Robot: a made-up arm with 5 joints. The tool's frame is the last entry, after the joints. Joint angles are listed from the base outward.
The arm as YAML. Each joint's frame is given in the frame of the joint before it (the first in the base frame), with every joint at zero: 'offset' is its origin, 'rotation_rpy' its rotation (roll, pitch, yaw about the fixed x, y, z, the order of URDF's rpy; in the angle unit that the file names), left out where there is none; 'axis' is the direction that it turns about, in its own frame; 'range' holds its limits. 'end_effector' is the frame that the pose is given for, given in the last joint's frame.
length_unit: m
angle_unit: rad
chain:
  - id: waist
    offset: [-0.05, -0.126, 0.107]
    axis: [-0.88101, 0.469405, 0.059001]
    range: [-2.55, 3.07]
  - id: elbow
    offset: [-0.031, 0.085, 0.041]
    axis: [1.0, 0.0, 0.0]
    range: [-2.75, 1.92]
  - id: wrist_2
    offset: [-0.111, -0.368, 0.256]
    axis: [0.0, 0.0, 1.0]
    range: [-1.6, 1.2]
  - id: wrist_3
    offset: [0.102, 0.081, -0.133]
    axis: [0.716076, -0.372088, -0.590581]
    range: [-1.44, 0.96]
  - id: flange
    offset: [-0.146, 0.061, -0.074]
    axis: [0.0, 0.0, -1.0]
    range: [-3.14, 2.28]
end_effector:
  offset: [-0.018, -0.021, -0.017]
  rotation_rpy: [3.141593, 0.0, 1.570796]
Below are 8 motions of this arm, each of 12 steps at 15 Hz.
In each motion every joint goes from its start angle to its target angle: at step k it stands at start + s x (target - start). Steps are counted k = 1, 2, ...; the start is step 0. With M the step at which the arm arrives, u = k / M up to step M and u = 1 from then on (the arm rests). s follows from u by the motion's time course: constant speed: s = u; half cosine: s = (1 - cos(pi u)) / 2; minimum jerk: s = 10 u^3 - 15 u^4 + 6 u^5.
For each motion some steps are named. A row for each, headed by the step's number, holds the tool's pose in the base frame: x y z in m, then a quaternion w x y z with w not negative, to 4 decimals.
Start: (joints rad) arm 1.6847 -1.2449 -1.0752 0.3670 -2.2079
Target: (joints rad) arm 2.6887 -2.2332 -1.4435 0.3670 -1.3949
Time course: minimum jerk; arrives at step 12
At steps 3, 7, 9, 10, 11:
3: 0.0736 0.1687 -0.0269 0.1114 -0.3414 0.2264 -0.9054
7: -0.1125 0.0172 -0.2721 0.2766 -0.6606 -0.0015 -0.6979
9: -0.2216 -0.1145 -0.2881 0.2700 -0.8047 -0.0146 -0.5286
10: -0.2514 -0.1532 -0.2787 0.2569 -0.8402 -0.0084 -0.4774
11: -0.2643 -0.1704 -0.2725 0.2494 -0.8552 -0.0043 -0.4543

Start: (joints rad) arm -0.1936 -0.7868 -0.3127 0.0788 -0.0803
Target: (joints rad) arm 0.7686 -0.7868 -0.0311 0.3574 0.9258
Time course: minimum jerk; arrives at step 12
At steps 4, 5, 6, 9, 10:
4: -0.2083 -0.1693 0.3202 0.3153 0.7885 0.5049 -0.1546
5: -0.1981 -0.1401 0.3269 0.3509 0.7937 0.4659 -0.1726
6: -0.1869 -0.1071 0.3294 0.3918 0.7953 0.4223 -0.1887
9: -0.1617 -0.0252 0.3128 0.5005 0.7798 0.3114 -0.2108
10: -0.1582 -0.0122 0.3069 0.5194 0.7743 0.2928 -0.2118

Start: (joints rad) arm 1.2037 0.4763 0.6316 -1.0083 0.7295
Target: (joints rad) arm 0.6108 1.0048 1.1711 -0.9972 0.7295
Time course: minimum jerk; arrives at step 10
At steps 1, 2, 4, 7, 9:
1: -0.1281 -0.3024 0.4607 0.2112 0.2936 0.7478 -0.5568
2: -0.1372 -0.3208 0.4485 0.2056 0.3000 0.7646 -0.5320
4: -0.1815 -0.4044 0.3657 0.1827 0.3259 0.8414 -0.3905
7: -0.2402 -0.4812 0.1352 0.1711 0.3413 0.9217 -0.0680
9: -0.2471 -0.4769 0.0599 0.1763 0.3376 0.9241 0.0325

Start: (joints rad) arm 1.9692 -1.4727 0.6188 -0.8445 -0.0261
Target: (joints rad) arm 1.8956 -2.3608 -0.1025 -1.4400 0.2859
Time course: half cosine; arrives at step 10
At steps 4, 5, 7, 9, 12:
4: -0.2121 0.3100 -0.1797 0.1444 -0.6037 -0.3602 -0.6964
5: -0.2601 0.2772 -0.2132 0.2008 -0.6282 -0.4152 -0.6267
7: -0.3497 0.1945 -0.2568 0.2938 -0.6605 -0.5042 -0.4724
9: -0.4006 0.1320 -0.2692 0.3412 -0.6703 -0.5477 -0.3663
12: -0.4070 0.1230 -0.2699 0.3470 -0.6710 -0.5529 -0.3516

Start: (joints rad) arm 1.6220 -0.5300 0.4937 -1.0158 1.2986
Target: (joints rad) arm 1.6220 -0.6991 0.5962 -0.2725 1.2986
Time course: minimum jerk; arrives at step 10
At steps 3, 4, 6, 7, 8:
3: 0.0182 0.2272 0.3849 0.5840 -0.0214 0.3855 -0.7140
4: 0.0019 0.2238 0.3824 0.5936 0.0190 0.3804 -0.7089
6: -0.0380 0.2154 0.3711 0.6122 0.1144 0.3651 -0.6919
7: -0.0552 0.2120 0.3641 0.6184 0.1544 0.3574 -0.6827
8: -0.0669 0.2098 0.3586 0.6220 0.1815 0.3518 -0.6756

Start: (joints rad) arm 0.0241 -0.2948 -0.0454 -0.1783 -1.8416
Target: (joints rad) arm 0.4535 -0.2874 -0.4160 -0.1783 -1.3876
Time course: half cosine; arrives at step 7
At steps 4, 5, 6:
4: -0.1700 -0.2406 0.3115 0.0802 -0.0722 -0.9382 0.3288
5: -0.1553 -0.2263 0.3240 0.0695 -0.1438 -0.9156 0.3691
6: -0.1451 -0.2159 0.3316 0.0582 -0.1916 -0.8959 0.3966

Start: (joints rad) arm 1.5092 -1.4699 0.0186 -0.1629 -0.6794
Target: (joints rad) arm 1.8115 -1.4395 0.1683 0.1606 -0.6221
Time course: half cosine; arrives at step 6
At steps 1, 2, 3, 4, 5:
1: -0.1127 0.2541 0.1428 0.1733 -0.1916 0.1584 -0.9530
2: -0.1154 0.2478 0.1292 0.1700 -0.2011 0.1638 -0.9507
3: -0.1202 0.2384 0.1114 0.1646 -0.2121 0.1707 -0.9480
4: -0.1259 0.2283 0.0945 0.1582 -0.2211 0.1771 -0.9459
5: -0.1308 0.2205 0.0827 0.1531 -0.2263 0.1813 -0.9447

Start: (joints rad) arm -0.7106 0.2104 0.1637 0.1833 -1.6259
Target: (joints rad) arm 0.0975 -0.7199 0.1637 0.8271 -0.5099
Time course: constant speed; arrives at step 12
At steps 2, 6, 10, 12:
2: -0.2289 -0.2486 0.0541 0.1510 0.0746 0.9062 0.3880
6: -0.2337 -0.2340 0.1769 0.0954 0.3111 0.9178 0.2274
10: -0.2136 -0.1546 0.2649 0.1334 0.5060 0.8496 0.0666
12: -0.1977 -0.0998 0.2846 0.1817 0.5776 0.7958 -0.0004

